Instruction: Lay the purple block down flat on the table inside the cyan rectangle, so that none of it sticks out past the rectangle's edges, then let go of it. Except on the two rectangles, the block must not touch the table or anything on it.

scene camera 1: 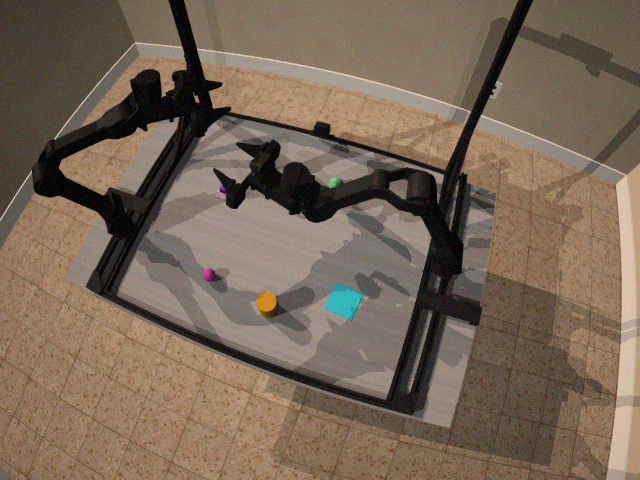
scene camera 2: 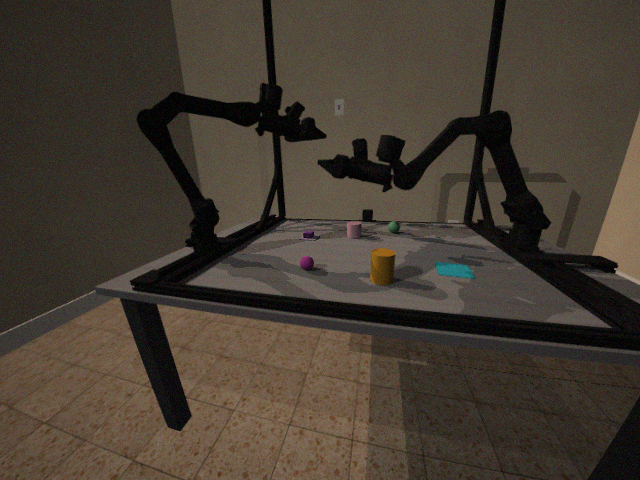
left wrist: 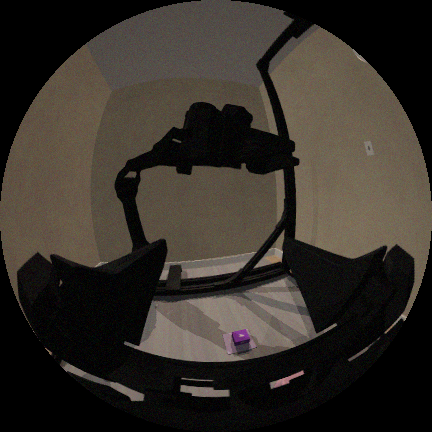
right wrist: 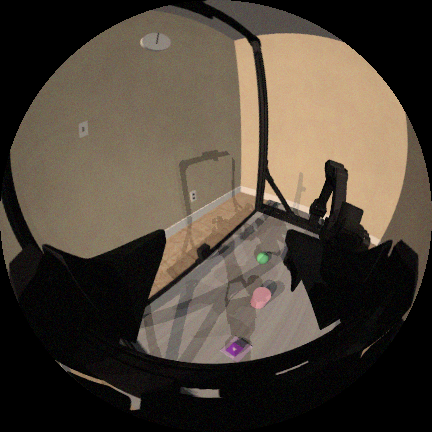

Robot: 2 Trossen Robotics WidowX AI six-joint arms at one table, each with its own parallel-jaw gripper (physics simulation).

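Places are measured from the left arm's base along level axes (x back, y right, z up), in metres.
Pixels of known places: left gripper, fingertip midpoint: [scene camera 1: 225,156] [scene camera 2: 324,162] [left wrist: 226,245] [right wrist: 319,305]; right gripper, fingertip midpoint: [scene camera 1: 226,96] [scene camera 2: 319,137] [left wrist: 297,155] [right wrist: 228,236]; left arm's base at its link origin: [scene camera 1: 444,267] [scene camera 2: 522,245] [right wrist: 311,223]; right arm's base at its link origin: [scene camera 1: 123,229] [scene camera 2: 205,250].
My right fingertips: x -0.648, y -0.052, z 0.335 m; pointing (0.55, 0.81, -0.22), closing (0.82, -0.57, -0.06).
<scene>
For each thing: its middle in the pictures, then the offset to it from my right fingertips. "pt": a spot on its surface instead.
- small purple block at the middle of its body: [left wrist: 240,337] [right wrist: 233,349] [scene camera 1: 226,187] [scene camera 2: 308,234] dx -0.022, dy -0.070, dz -0.345 m
- pale purple rectangle at a spot on its surface: [left wrist: 229,346] [scene camera 1: 227,197] pt dx -0.001, dy -0.093, dz -0.353 m
- flat cyan rectangle at a spot on its surface: [scene camera 1: 343,301] [scene camera 2: 453,269] pt dx +0.456, dy -0.175, dz -0.353 m
- pink cylinder at the middle of its body: [left wrist: 292,383] [right wrist: 259,297] [scene camera 2: 354,229] dx +0.133, dy +0.003, dz -0.329 m
- green ball at the middle of its body: [scene camera 1: 336,185] [right wrist: 262,257] [scene camera 2: 393,227] dx +0.259, dy +0.107, dz -0.332 m
- magenta ball at the middle of its body: [scene camera 2: 307,263] [scene camera 1: 209,275] dx +0.116, dy -0.318, dz -0.337 m
- orange cylinder at the middle of its body: [scene camera 2: 382,266] [scene camera 1: 267,305] dx +0.304, dy -0.298, dz -0.320 m
The small purple block [scene camera 1: 222,189] [scene camera 2: 308,234] [left wrist: 241,336] [right wrist: 234,349] rests on the pale purple rectangle [scene camera 1: 220,195] [left wrist: 229,346] [right wrist: 237,357] at the table's back left. In scene camera 1 the left gripper partly hides it. The flat cyan rectangle [scene camera 1: 343,301] [scene camera 2: 454,270] lies at the front right, with nothing on it. My left gripper [scene camera 1: 227,158] [scene camera 2: 319,162] [left wrist: 226,245] is open and empty, high above the table. My right gripper [scene camera 1: 225,96] [scene camera 2: 325,135] [right wrist: 228,236] is open and empty, higher still, near the back left post in scene camera 1.
A pink cylinder [scene camera 2: 354,230] [right wrist: 260,297] and a green ball [scene camera 1: 335,183] [scene camera 2: 393,227] [right wrist: 262,258] stand toward the back. A magenta ball [scene camera 1: 208,274] [scene camera 2: 307,263] lies front left. An orange cylinder [scene camera 1: 267,303] [scene camera 2: 382,267] stands left of the cyan rectangle. Dark rails edge the table.
</scene>
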